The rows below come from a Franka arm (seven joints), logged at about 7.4 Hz.
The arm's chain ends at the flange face. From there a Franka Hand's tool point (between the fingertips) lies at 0.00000 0.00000 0.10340 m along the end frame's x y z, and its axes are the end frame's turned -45 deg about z.
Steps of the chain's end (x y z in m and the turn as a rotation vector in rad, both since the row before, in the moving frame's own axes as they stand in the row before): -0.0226, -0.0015, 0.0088, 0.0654, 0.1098, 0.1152; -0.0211, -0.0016, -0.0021, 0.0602, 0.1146, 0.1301; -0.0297, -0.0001, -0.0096, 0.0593, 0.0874, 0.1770; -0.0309, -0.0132, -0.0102, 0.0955, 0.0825, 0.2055; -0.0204, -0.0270, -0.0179, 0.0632, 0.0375, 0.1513; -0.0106, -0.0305, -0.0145, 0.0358, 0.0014, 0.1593; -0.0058, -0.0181, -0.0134, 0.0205, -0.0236, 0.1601
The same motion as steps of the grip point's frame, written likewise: -0.0024, -0.0131, 0.0080, -0.0314, 0.1239, 0.1152; -0.0013, -0.0113, -0.0030, -0.0385, 0.1236, 0.1301; -0.0105, -0.0181, -0.0102, -0.0199, 0.1037, 0.1770; 0.0005, -0.0308, -0.0110, 0.0092, 0.1259, 0.2055; 0.0121, -0.0348, -0.0182, 0.0182, 0.0712, 0.1513; 0.0170, -0.0313, -0.0146, 0.0243, 0.0263, 0.1593; 0.0087, -0.0201, -0.0135, 0.0312, -0.0022, 0.1601
